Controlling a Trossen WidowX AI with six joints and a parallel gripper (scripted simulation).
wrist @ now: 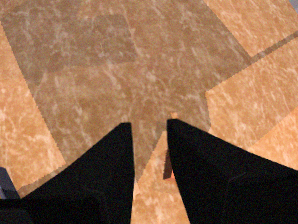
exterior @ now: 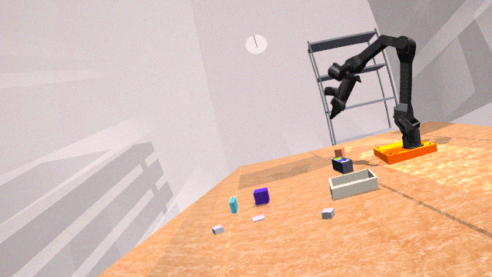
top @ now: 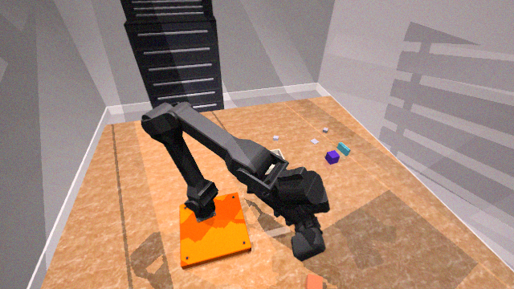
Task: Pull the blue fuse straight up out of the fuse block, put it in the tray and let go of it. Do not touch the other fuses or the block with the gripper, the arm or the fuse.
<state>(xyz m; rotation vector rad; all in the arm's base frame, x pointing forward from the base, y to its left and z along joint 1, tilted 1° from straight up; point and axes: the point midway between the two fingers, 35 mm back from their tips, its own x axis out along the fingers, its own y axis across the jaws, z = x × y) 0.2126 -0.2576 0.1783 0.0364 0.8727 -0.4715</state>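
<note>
The blue fuse is 4 cm ahead of my gripper tip, 19 cm to the left of it and 16 cm below it. From my gripper tip the other things lie so: purple cube: 34 cm ahead, 29 cm to the left, 16 cm below; then pale tray: 8 cm ahead, 39 cm to the left, 18 cm below.
</note>
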